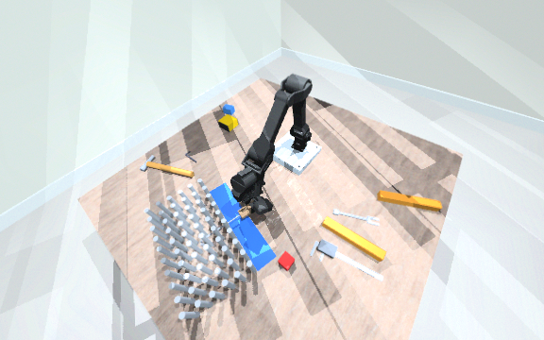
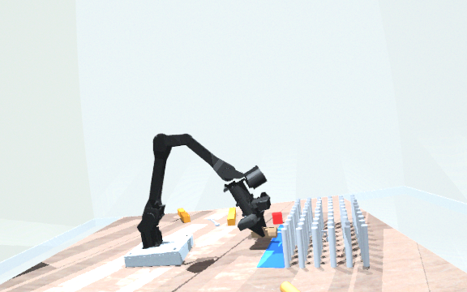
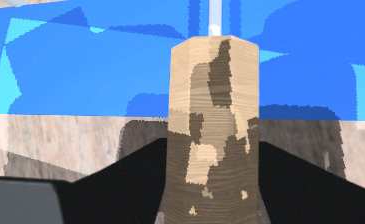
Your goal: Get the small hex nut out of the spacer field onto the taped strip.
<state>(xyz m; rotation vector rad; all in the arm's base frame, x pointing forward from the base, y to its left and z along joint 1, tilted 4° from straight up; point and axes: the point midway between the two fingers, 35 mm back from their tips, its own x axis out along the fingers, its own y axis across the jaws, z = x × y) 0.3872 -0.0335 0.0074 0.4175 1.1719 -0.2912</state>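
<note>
My gripper tip is now 50 mm short of the blue taped strip, 30 mm above it and 20 mm to the left of it. Also, from my gripper tip: red cube: 210 mm to the left, 100 mm ahead, 10 mm below; then wrench: 370 mm to the left, 170 mm behind, 30 mm below; then hex nut: 190 mm ahead, 90 mm to the right, 20 mm below.
</note>
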